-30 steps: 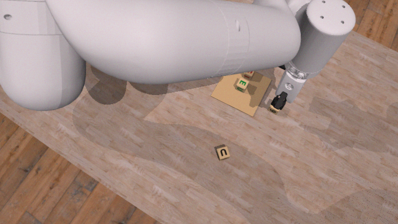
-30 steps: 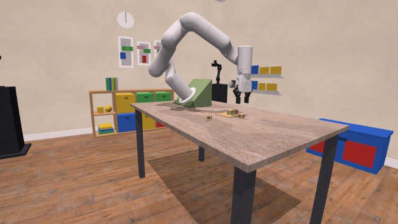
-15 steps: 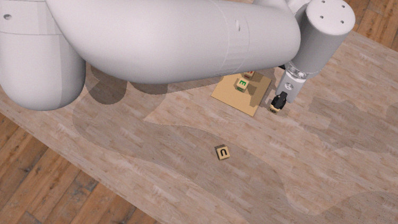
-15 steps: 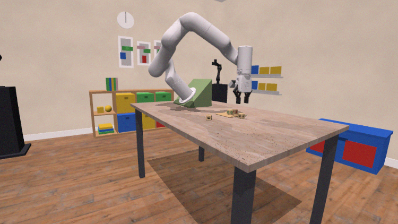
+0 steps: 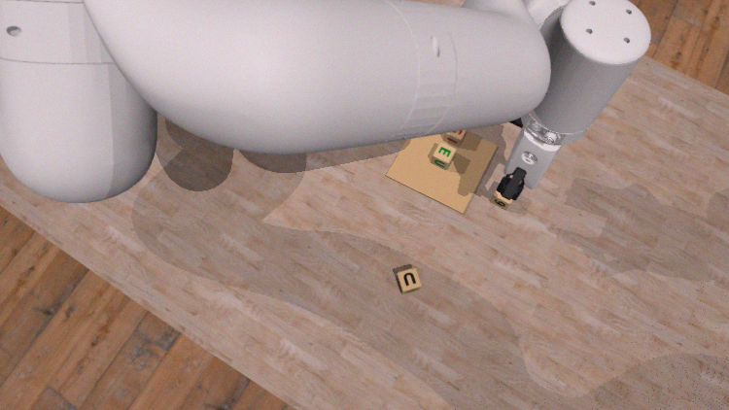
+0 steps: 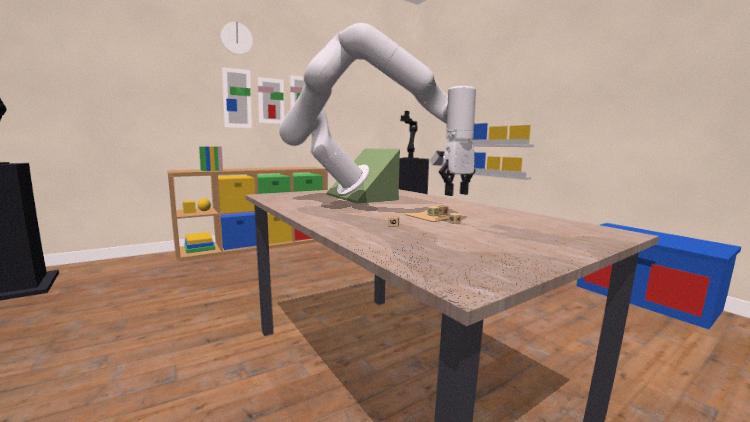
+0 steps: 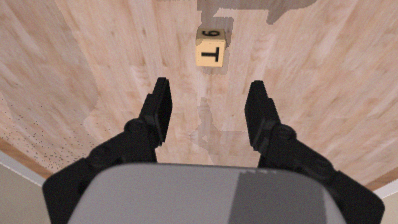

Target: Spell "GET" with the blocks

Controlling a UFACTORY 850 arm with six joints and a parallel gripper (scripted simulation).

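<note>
Right now the block is 90 mm below my hand. The rest, counted from my hand: tan mat 120 mm behind, 20 mm to the left, 110 mm below.
</note>
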